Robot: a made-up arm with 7 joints.
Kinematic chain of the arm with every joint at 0, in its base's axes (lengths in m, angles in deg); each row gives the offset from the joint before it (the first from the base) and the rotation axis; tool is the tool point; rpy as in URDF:
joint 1: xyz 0 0 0.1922 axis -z
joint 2: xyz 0 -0.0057 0.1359 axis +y
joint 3: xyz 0 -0.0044 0.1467 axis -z
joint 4: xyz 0 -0.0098 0.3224 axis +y
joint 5: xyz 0 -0.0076 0.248 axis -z
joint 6: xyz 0 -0.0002 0.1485 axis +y
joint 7: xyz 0 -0.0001 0.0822 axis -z
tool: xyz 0 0 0 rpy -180 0 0
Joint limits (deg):
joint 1: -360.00..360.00
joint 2: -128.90..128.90
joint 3: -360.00..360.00
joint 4: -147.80..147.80
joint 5: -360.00..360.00
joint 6: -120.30..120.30
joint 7: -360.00..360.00
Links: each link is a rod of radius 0.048 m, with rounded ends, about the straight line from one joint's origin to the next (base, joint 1, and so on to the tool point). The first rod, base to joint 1, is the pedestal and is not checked.
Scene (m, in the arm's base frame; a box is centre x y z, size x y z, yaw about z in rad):
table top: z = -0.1
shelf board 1: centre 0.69 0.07 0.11 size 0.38 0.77 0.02 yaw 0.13
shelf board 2: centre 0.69 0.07 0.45 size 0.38 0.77 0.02 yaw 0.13
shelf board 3: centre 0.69 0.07 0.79 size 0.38 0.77 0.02 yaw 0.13
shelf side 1: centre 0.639 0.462 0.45 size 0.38 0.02 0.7 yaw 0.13
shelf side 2: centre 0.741 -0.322 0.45 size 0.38 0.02 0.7 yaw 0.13
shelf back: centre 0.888 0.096 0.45 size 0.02 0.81 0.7 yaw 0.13
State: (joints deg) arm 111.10 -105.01 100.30 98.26 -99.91 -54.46 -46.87
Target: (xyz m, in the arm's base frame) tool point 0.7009 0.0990 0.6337
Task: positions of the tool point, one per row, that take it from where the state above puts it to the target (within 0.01 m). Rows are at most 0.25 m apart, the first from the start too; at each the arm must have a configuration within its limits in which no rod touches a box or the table.
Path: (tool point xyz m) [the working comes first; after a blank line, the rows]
Joints at the target: -19.19 32.04 9.38 69.51 -98.78 -28.03 -46.87
Straight joint move there: touches shelf board 3.

1: -0.4053 0.4182 0.2238
2: -0.5023 0.2874 0.3789
3: -0.5260 0.1021 0.5217
4: -0.4544 -0.0920 0.6384
5: -0.2936 -0.2427 0.7186
6: -0.0775 -0.3071 0.7564
7: 0.1413 -0.2665 0.7509
8: 0.3075 -0.1322 0.7070
9: 0.3806 0.0571 0.6337
10: 0.4643 0.0706 0.6523
11: 0.5472 0.0815 0.6582
12: 0.6268 0.0905 0.6519
13: 0.7009 0.0990 0.6337

